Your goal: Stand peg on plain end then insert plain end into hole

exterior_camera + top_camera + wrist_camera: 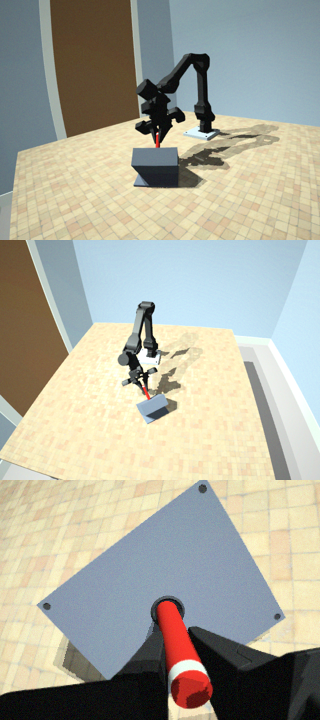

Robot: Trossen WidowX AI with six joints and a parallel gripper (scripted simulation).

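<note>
The grey sloped panel is 5 cm below my gripper tip, 4 cm to the left of it and 3 cm ahead of it. Round my gripper tip: red peg (1 cm to the right, 1 cm behind, 1 cm above).
</note>
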